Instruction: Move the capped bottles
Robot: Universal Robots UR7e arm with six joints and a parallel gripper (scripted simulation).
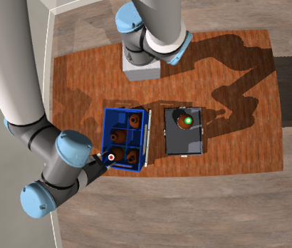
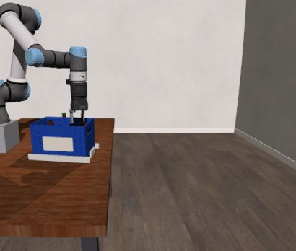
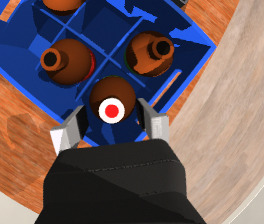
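The red-capped bottle is 110 mm below my hand. The rest, counted from my hand: brown bottle (110 mm below, 90 mm to the left, 20 mm ahead); then blue crate (120 mm below, 80 mm behind, 60 mm to the left); then green-capped bottle (350 mm to the left, 130 mm behind, 120 mm below).
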